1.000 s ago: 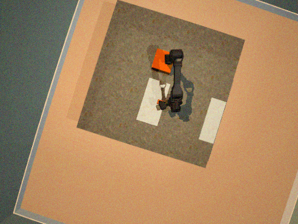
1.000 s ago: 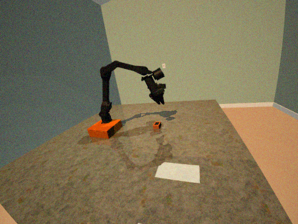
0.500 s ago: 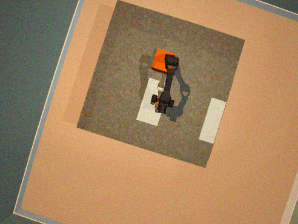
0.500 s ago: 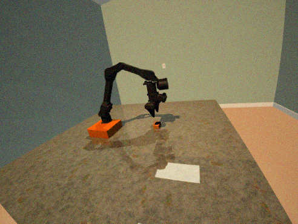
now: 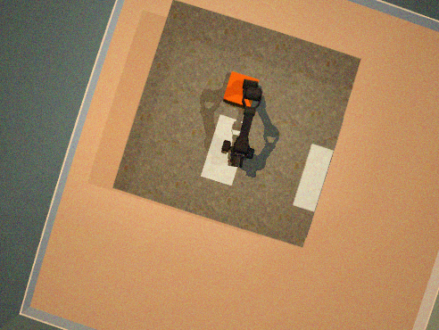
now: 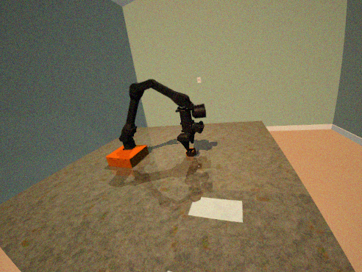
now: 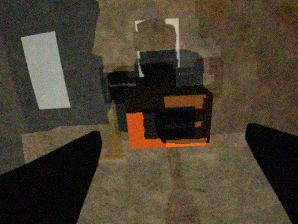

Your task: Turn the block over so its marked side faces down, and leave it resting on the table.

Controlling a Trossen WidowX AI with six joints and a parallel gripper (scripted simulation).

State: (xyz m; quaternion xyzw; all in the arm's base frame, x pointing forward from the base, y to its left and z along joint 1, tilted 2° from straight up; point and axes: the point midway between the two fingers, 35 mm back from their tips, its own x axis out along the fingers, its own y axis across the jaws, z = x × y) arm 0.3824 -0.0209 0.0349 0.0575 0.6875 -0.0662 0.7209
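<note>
The block lies 3 cm below my gripper tip.
</note>
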